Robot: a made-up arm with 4 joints.
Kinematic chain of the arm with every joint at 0, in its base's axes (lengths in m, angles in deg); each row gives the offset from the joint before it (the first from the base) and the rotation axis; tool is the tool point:
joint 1: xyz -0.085 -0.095 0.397 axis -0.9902 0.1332 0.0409
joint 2: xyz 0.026 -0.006 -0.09 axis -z
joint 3: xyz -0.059 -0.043 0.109 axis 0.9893 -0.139 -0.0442
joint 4: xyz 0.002 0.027 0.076 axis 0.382 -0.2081 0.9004
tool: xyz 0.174 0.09 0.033
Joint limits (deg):
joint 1: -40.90..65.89
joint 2: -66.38..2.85
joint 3: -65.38..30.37
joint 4: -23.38..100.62
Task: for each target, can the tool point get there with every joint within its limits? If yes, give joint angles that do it. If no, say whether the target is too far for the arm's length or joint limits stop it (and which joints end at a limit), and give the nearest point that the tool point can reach.
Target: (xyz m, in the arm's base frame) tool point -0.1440 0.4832 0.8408
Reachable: no: too far | nearest point -0.1238 0.1223 0.6063 | short by 0.431 m
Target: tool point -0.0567 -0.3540 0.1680
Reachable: no: joint limits stop it (at a limit: joint 1, joint 2, joint 3) | nearest point -0.0239 -0.1201 0.2142 | short by 0.241 m
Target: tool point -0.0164 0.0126 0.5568
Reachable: yes | joints -5.40 -26.66 2.12 11.08
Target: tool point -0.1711 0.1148 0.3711
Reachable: yes | joints 48.97 -22.09 -20.97 64.15
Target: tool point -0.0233 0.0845 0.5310
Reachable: yes | joints 31.34 -26.96 18.82 24.02
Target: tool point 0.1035 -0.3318 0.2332
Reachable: no: joint limits stop it (at a limit: joint 1, joint 2, joint 3) | nearest point 0.0361 -0.1257 0.2668 | short by 0.219 m
